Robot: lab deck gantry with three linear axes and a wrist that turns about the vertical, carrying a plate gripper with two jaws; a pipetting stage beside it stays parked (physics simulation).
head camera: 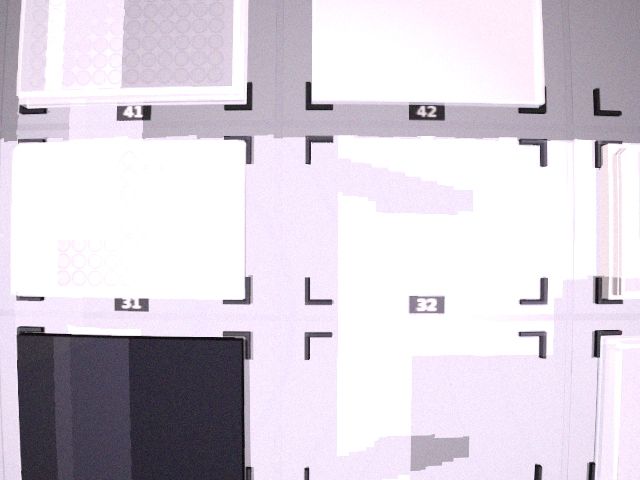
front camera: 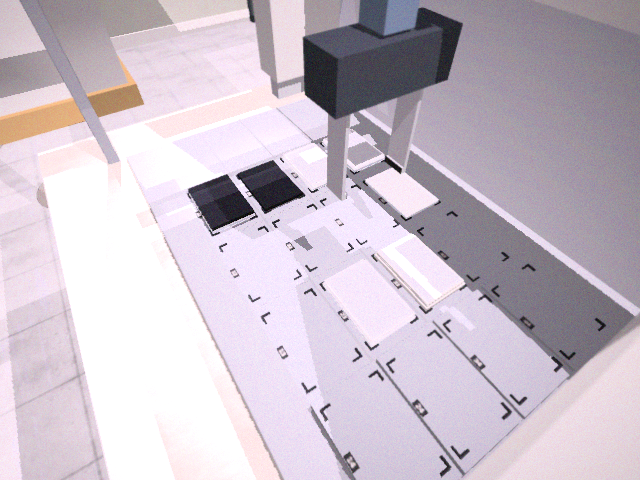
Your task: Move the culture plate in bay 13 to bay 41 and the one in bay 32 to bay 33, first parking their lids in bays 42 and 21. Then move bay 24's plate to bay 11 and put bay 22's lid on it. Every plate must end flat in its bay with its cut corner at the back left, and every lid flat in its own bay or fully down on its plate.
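Frame: origin at the robot's base, x back, y right, z up, level; millimetres.
Seen in the pictures: gripper, fingertip midpoint: (front camera: 366, 179); robot's base, link origin: (front camera: 189, 195).
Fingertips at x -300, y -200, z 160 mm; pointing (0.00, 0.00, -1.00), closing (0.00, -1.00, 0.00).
Offsets run from my fingertips to a thing's middle.
My gripper (front camera: 369, 183) is open and empty. In the front view it hangs above the deck, its jaws near bays 41, 42 and 32. A culture plate @(dz -153, dx +236, dy -164 mm) (front camera: 364, 154) (head camera: 170, 46) with wells showing lies in bay 41. A white lid @(dz -156, dx +72, dy -164 mm) (front camera: 402, 192) (head camera: 426, 51) lies in bay 42. A white plate @(dz -153, dx -92, dy -57 mm) (front camera: 421, 272) (head camera: 629, 222) lies in bay 33. A dark lid @(dz -156, dx +236, dy +50 mm) (front camera: 270, 184) (head camera: 134, 408) lies in bay 21. In bay 11 a dark lid @(dz -148, dx +236, dy +157 mm) (front camera: 222, 202) sits on a pale plate, whose edge shows below it. The cut corners are too faint to tell.
A white plate @(dz -153, dx +236, dy -57 mm) (front camera: 310, 161) (head camera: 196, 217) with faint wells lies in bay 31. Another white piece @(dz -153, dx -92, dy +50 mm) (front camera: 370, 302) (head camera: 622, 413) lies in bay 23. The parked stage (front camera: 281, 46) stands behind the deck. Black corner brackets mark the bays.
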